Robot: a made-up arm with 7 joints. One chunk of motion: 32 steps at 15 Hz.
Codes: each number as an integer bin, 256 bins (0 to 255) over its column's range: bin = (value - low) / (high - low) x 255, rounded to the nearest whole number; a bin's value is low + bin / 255 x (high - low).
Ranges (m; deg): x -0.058..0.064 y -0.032..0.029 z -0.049..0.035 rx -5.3..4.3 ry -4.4..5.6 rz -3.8..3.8
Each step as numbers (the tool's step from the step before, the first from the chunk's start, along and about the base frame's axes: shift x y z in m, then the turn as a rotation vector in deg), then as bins.
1 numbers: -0.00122 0.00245 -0.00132 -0.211 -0.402 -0.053
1 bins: 119 144 145 135 102 126
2 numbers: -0.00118 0.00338 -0.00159 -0.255 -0.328 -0.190
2 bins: 119 148 144 134 104 121
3 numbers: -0.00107 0.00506 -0.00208 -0.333 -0.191 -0.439
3 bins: 119 155 142 132 107 113
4 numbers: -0.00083 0.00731 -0.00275 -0.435 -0.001 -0.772
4 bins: 119 164 140 129 112 102
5 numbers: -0.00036 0.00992 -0.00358 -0.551 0.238 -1.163
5 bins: 120 175 138 126 118 88
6 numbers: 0.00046 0.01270 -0.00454 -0.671 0.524 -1.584
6 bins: 122 187 135 123 126 74
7 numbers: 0.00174 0.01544 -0.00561 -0.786 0.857 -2.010
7 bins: 125 198 132 120 134 60
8 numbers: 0.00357 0.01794 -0.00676 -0.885 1.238 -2.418
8 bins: 129 209 128 117 144 46
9 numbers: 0.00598 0.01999 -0.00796 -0.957 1.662 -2.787
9 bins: 134 217 125 115 155 34
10 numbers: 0.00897 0.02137 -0.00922 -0.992 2.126 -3.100
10 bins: 140 223 121 114 166 23
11 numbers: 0.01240 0.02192 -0.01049 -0.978 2.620 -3.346
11 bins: 147 225 117 115 179 15
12 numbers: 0.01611 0.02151 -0.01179 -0.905 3.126 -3.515
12 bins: 155 224 113 117 192 10
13 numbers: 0.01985 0.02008 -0.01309 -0.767 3.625 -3.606
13 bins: 163 218 109 120 205 7
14 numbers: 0.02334 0.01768 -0.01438 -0.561 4.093 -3.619
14 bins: 170 208 105 126 217 6
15 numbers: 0.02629 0.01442 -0.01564 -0.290 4.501 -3.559
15 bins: 176 194 101 133 227 8
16 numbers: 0.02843 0.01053 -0.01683 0.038 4.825 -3.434
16 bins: 181 178 98 142 235 12
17 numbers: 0.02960 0.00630 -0.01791 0.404 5.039 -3.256
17 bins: 183 160 94 152 241 18
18 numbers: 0.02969 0.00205 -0.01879 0.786 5.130 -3.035
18 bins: 183 142 92 162 243 26
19 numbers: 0.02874 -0.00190 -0.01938 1.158 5.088 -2.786
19 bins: 181 126 90 172 242 34
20 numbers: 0.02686 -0.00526 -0.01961 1.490 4.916 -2.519
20 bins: 177 112 89 180 238 43
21 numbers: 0.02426 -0.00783 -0.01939 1.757 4.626 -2.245
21 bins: 172 101 90 187 230 52
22 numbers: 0.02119 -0.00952 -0.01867 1.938 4.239 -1.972
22 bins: 166 94 92 192 220 61
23 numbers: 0.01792 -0.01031 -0.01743 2.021 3.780 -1.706
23 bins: 159 91 96 194 209 70
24 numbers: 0.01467 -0.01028 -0.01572 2.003 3.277 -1.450
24 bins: 152 91 101 194 196 79
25 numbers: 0.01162 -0.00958 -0.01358 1.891 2.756 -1.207
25 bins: 146 94 108 191 182 87
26 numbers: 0.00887 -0.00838 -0.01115 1.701 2.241 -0.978
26 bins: 140 99 115 186 169 95
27 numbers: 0.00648 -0.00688 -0.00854 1.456 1.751 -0.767
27 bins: 135 105 123 179 157 102
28 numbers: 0.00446 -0.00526 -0.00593 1.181 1.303 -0.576
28 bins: 131 112 131 172 145 108
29 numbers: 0.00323 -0.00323 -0.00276 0.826 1.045 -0.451
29 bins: 128 120 140 163 139 112
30 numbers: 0.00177 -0.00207 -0.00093 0.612 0.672 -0.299
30 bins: 125 125 146 157 129 117
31 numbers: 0.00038 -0.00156 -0.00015 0.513 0.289 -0.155
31 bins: 122 127 148 154 120 122
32 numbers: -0.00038 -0.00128 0.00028 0.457 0.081 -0.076
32 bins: 120 128 150 153 114 125
